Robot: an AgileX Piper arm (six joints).
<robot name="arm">
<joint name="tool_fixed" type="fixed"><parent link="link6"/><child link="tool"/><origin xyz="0 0 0" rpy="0 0 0"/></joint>
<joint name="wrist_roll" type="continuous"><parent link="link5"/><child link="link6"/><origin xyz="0 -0.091 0" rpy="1.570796 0 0"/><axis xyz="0 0 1"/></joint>
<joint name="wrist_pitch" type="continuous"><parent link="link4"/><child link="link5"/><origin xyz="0 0 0" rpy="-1.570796 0 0"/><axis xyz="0 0 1"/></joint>
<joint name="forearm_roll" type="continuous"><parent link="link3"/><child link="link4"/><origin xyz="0.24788 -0.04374 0" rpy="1.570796 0 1.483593"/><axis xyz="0 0 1"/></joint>
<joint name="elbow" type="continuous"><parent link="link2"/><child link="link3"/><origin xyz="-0.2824 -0.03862 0" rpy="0 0 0"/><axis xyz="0 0 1"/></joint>
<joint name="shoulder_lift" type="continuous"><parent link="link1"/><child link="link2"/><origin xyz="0 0 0" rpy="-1.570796 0 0"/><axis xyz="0 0 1"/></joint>
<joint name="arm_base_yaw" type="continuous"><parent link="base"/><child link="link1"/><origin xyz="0 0 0.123" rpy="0 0 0"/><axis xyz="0 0 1"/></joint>
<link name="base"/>
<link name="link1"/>
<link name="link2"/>
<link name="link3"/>
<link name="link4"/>
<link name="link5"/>
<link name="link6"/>
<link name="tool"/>
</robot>
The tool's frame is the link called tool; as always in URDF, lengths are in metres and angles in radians. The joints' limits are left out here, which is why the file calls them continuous.
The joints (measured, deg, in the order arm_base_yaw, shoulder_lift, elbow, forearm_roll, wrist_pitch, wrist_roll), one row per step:
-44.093 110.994 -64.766 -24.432 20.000 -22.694
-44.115 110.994 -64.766 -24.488 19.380 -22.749
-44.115 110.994 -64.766 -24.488 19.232 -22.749
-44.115 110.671 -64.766 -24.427 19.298 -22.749
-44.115 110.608 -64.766 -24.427 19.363 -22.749
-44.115 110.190 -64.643 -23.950 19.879 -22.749
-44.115 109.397 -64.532 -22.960 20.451 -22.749
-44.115 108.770 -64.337 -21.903 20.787 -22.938
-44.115 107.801 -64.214 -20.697 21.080 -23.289
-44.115 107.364 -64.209 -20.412 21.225 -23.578
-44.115 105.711 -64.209 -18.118 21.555 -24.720
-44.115 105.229 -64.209 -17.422 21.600 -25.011
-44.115 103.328 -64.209 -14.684 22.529 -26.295
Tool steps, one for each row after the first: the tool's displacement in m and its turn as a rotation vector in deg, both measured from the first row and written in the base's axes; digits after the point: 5 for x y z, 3 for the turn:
0.00073 -0.00041 0.00043 -0.316 -0.469 0.255
0.00093 -0.00048 0.00053 -0.381 -0.594 0.301
0.00075 -0.00033 0.00265 -0.545 -0.801 0.240
0.00064 -0.00028 0.00303 -0.560 -0.792 0.220
-0.00043 0.00065 0.00487 -0.280 -0.820 -0.253
-0.00157 0.00197 0.00914 0.043 -1.354 -1.070
-0.00255 0.00341 0.01206 0.429 -1.861 -1.687
-0.00340 0.00491 0.01755 0.561 -2.720 -2.231
-0.00375 0.00536 0.02027 0.414 -2.937 -2.199
-0.00450 0.00761 0.03059 0.421 -4.605 -2.713
-0.00468 0.00829 0.03363 0.428 -5.172 -2.892
-0.00640 0.01162 0.04495 0.821 -6.758 -3.624

